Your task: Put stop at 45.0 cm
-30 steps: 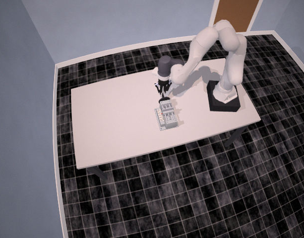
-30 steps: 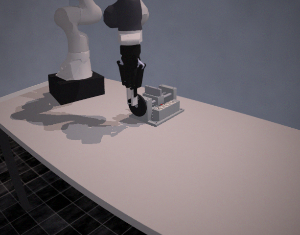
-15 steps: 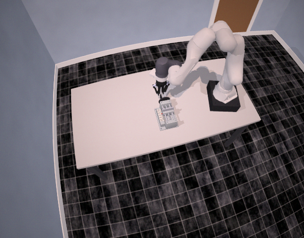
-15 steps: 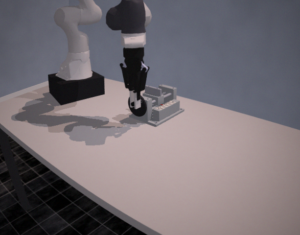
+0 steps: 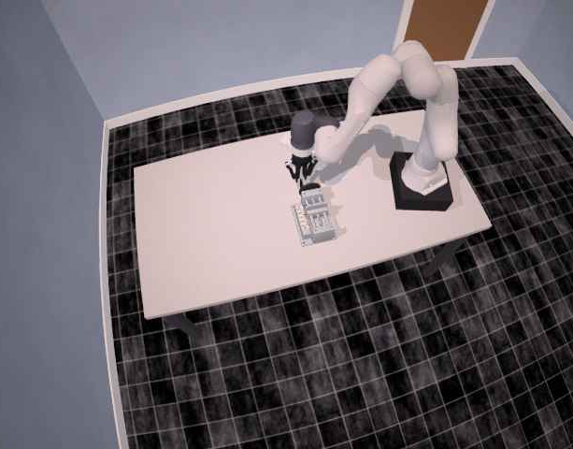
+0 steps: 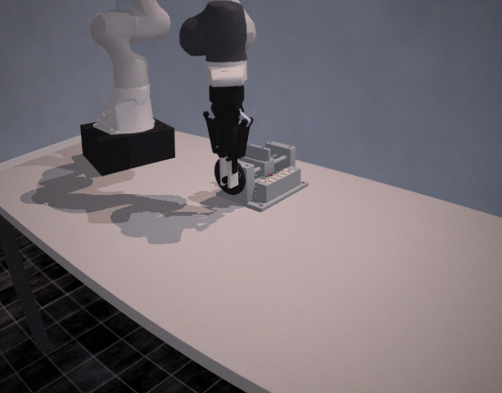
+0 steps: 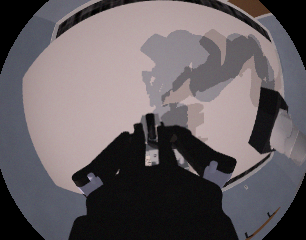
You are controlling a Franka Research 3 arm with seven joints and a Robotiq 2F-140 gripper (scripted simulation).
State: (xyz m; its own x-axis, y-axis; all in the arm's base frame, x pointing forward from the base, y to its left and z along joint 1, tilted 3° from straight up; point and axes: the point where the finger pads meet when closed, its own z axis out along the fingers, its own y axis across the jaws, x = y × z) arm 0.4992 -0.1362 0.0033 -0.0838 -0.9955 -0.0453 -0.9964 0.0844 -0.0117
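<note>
Right now my hand is 14 cm to the right of the grey stop fixture, 1 cm past it and 1 cm above it. Also, from my hand: black handwheel (2 cm to the left, 2 cm below, 1 cm behind).
</note>
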